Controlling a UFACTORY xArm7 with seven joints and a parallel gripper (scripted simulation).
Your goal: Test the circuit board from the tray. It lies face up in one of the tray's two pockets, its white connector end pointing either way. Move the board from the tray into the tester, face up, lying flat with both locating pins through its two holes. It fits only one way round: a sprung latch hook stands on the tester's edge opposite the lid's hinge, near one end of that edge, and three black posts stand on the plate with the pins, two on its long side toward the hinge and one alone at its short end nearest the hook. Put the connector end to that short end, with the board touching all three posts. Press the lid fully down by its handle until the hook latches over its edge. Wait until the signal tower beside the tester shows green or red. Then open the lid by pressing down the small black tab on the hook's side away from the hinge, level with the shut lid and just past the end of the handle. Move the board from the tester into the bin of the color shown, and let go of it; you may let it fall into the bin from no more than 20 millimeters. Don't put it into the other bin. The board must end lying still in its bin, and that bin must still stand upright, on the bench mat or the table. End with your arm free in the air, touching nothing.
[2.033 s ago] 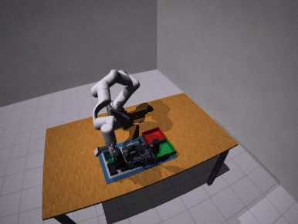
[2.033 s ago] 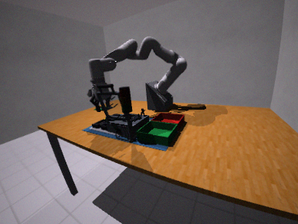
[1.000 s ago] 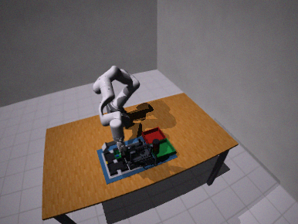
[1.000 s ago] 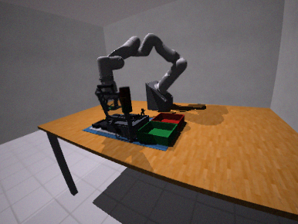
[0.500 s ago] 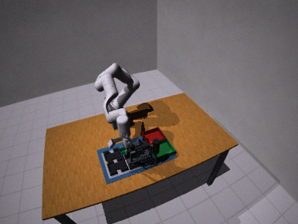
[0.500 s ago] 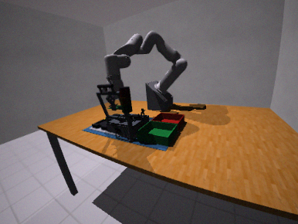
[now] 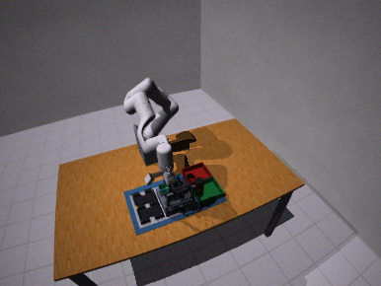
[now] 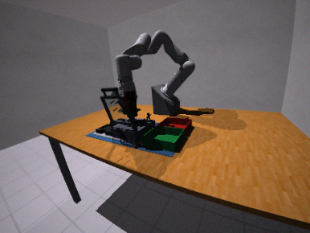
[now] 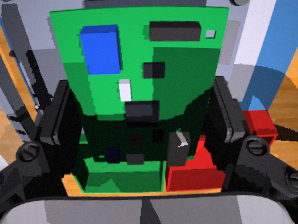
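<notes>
Now: the grey tester plate 60 mm below my hand and 30 mm to the left of it. The rest, counted from my hand: green circuit board (right at my hand); tester lid (120 mm ahead, 50 mm above, 30 mm to the left); green bin (220 mm to the left, 120 mm below, 30 mm ahead).
</notes>
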